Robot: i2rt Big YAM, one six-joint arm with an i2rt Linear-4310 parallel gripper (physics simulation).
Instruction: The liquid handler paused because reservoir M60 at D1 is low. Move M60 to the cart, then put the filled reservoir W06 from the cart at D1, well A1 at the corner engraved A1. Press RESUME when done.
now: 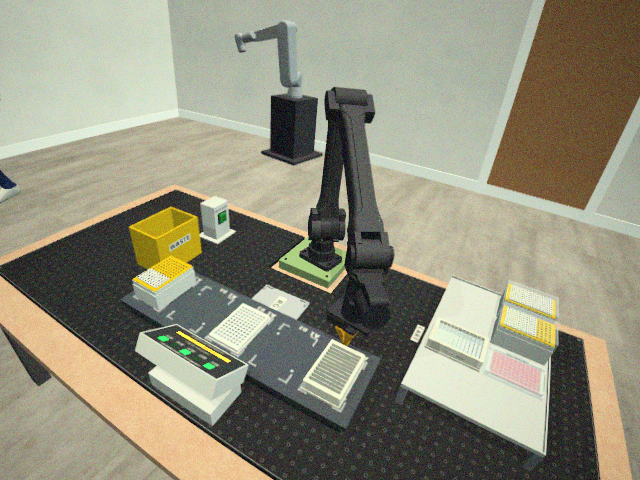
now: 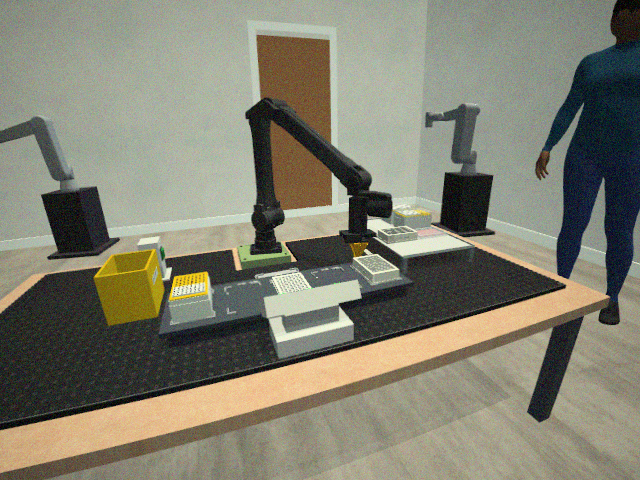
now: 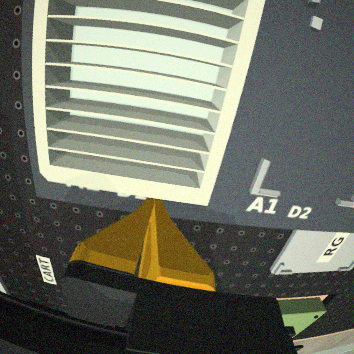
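Pixels of known places: gripper, fingertip midpoint: (image 1: pixel 345 346) (image 3: pixel 152 201); arm's base, origin of the base link: (image 1: pixel 320 258) (image 2: pixel 266 250).
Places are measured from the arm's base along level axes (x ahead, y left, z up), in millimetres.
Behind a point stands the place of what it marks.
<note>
Reservoir M60 (image 1: pixel 333 373) @(y 316, x 365, z 54 mm) (image 2: pixel 376 269) @(y 304, x 394, z 62 mm) (image 3: pixel 145 107) @(y 305, x 331, z 41 mm), a cream multi-channel trough, sits at D1 on the dark deck (image 1: pixel 297 356) @(y 221, x 368, z 32 mm) (image 3: pixel 295 125) @(y 221, x 350, z 32 mm). Pale liquid shows in part of its channels; its label is not readable. My gripper (image 1: pixel 346 343) @(y 284, x 272, z 34 mm) (image 2: pixel 357 255) @(y 284, x 272, z 34 mm) (image 3: pixel 152 201) @(y 284, x 272, z 34 mm) is shut and empty, its tips at the reservoir's edge beside the D1 marking, which is partly hidden. A second reservoir, W06 by its place (image 1: pixel 456 343) @(y 488, x 121, z 66 mm) (image 2: pixel 397 234) @(y 471, x 153, z 75 mm), stands on the white cart (image 1: pixel 465 397) @(y 554, x 228, z 44 mm) (image 2: pixel 439 248) @(y 587, x 245, z 44 mm). A white box with a green button (image 1: pixel 222 217) @(y -336, x 126, z 68 mm) (image 2: pixel 162 253) @(y -336, x 135, z 68 mm) stands at the back left.
A white plate (image 1: pixel 239 327) @(y 71, x 404, z 43 mm) (image 2: pixel 291 283) @(y 68, x 394, z 46 mm) and a yellow tip rack (image 1: pixel 173 269) @(y -167, x 417, z 93 mm) (image 2: pixel 190 285) @(y -170, x 456, z 97 mm) stand on the deck. A yellow waste bin (image 1: pixel 147 245) @(y -332, x 400, z 82 mm) (image 2: pixel 131 294) @(y -333, x 400, z 60 mm) is behind. The cart also holds tip boxes (image 1: pixel 527 330) @(y 610, x 21, z 114 mm) and a pink plate (image 1: pixel 516 370) @(y 624, x 97, z 58 mm). A display unit (image 1: pixel 193 361) @(y 132, x 563, z 119 mm) stands in front.
</note>
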